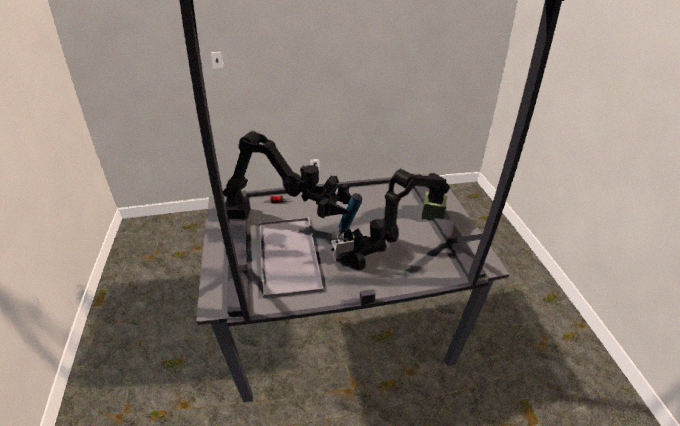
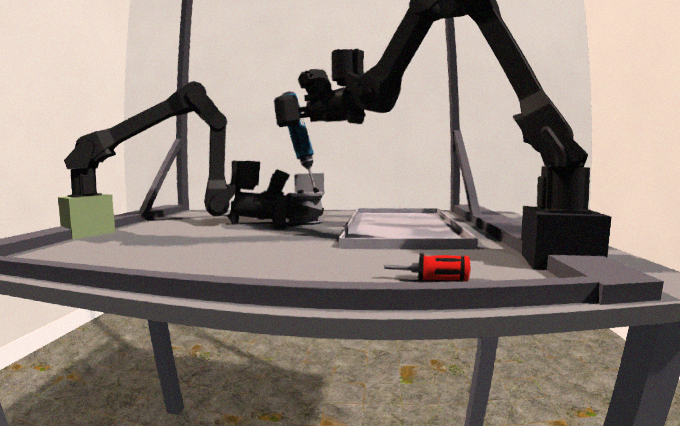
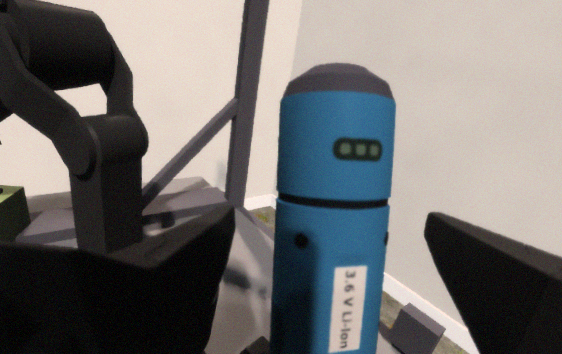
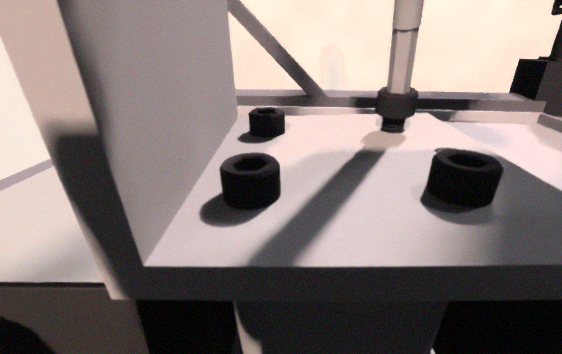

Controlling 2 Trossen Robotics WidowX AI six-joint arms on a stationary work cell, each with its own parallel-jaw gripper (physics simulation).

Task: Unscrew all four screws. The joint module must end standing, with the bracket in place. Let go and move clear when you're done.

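Places are measured from the left arm's base along level axes (x down, y right, z back), in centimetres.
Where they show: left gripper, fingertip midpoint: (image 1: 354, 207) (image 3: 330, 220); right gripper, fingertip midpoint: (image 1: 333, 254) (image 2: 323, 211); left arm's base, origin of the base link: (image 1: 235, 203) (image 2: 563, 210); right arm's base, origin of the base link: (image 1: 435, 199) (image 2: 84, 195).
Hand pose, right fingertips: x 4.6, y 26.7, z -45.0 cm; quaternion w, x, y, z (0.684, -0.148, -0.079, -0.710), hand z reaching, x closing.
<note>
Things, the pixels of their centre, and the offset from my right fingertips.
- blue electric driver, body centre: (image 2: 300, 139) (image 1: 347, 219) dx -16.6, dy -1.7, dz -4.8 cm
- screw, body centre: (image 4: 393, 122) dx -4.7, dy -2.1, dz -1.0 cm
- pale bracket, body centre: (image 4: 343, 73) (image 2: 308, 184) (image 1: 342, 241) dx -6.1, dy -1.0, dz -3.3 cm
- joint module, body centre: (image 4: 331, 266) (image 2: 309, 207) dx -1.0, dy -1.0, dz -3.1 cm
- white tray, body centre: (image 2: 402, 223) (image 1: 288, 253) dx +1.7, dy -1.7, dz +18.3 cm
- red screwdriver, body centre: (image 2: 426, 268) (image 1: 280, 199) dx +1.1, dy -38.0, dz +26.3 cm
- green block, body centre: (image 2: 86, 214) (image 1: 434, 206) dx -1.7, dy -30.8, dz -45.9 cm
- dark block, body centre: (image 3: 415, 333) (image 1: 367, 296) dx -0.6, dy +21.6, dz -12.3 cm
The blue electric driver (image 1: 350, 213) (image 2: 301, 139) (image 3: 332, 165) leans slightly, its bit (image 4: 406, 50) down in one screw (image 4: 396, 102), which stands raised with thread showing above the pale bracket (image 1: 343, 245) (image 2: 309, 181) (image 4: 300, 235). Three other screws, at the back left (image 4: 267, 122), front left (image 4: 250, 180) and front right (image 4: 465, 177), have their heads above the plate. My left gripper (image 1: 348, 201) (image 3: 330, 220) is open, its fingers on either side of the driver with gaps. My right gripper (image 1: 347, 250) (image 2: 303, 208) is shut on the joint module (image 4: 340, 325) under the bracket. The module is mostly hidden.
A white tray (image 1: 318, 260) (image 2: 409, 243) lies beside the bracket. A red screwdriver (image 1: 276, 199) (image 2: 444, 267) lies near the table's edge by the left arm's base. A green block (image 1: 434, 208) (image 2: 90, 215) is under the right arm. A dark block (image 1: 367, 297) (image 3: 417, 327) sits at the opposite edge.
</note>
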